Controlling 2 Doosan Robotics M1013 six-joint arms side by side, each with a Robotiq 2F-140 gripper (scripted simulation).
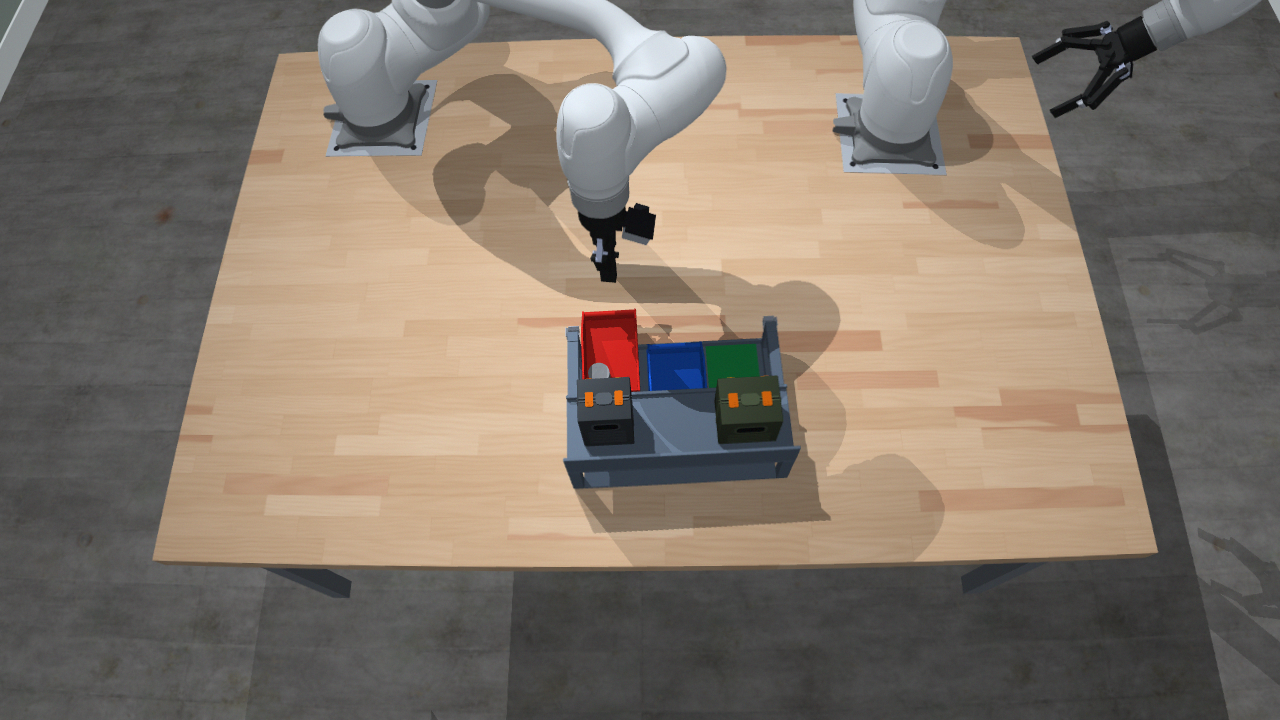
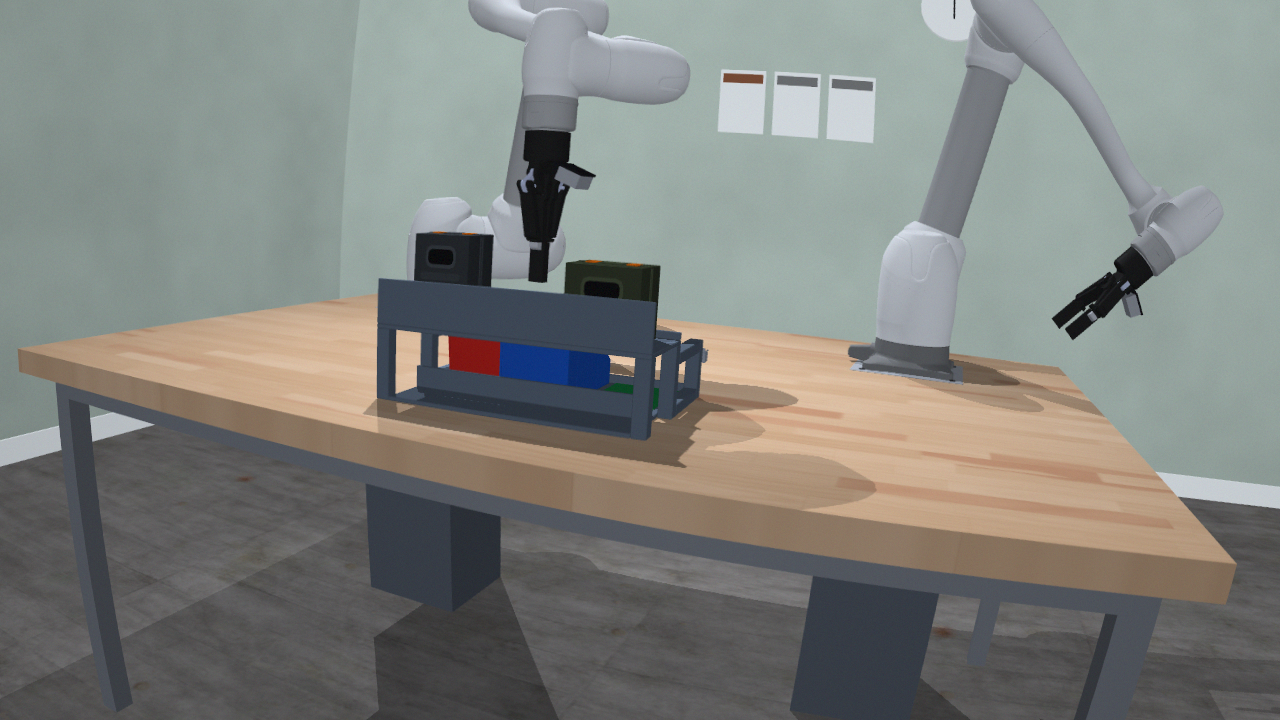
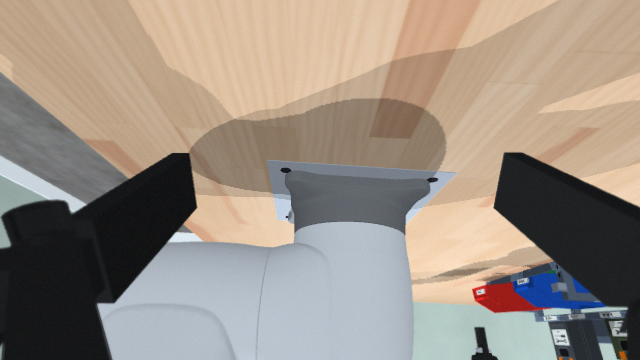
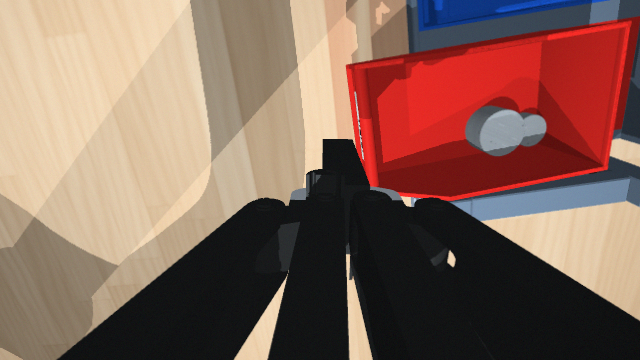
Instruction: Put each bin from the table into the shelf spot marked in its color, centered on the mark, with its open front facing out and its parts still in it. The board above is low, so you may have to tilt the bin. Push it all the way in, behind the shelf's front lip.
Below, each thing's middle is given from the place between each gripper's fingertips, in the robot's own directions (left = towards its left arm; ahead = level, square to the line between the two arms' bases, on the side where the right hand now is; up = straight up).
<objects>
Now: right hand (image 2: 537, 281) 12 cm above the red bin (image 1: 610, 337), 11 cm short of it and 1 cm to the right of it. The rest, counted from my right hand: blue bin (image 2: 581, 369) 16 cm ahead, 13 cm to the left, 13 cm below.
The blue bin is 76 cm to the right of my left hand (image 1: 1043, 86), 70 cm ahead of it and 8 cm below it. The rest, counted from my left hand: red bin: 88 cm to the right, 65 cm ahead, 7 cm below.
</objects>
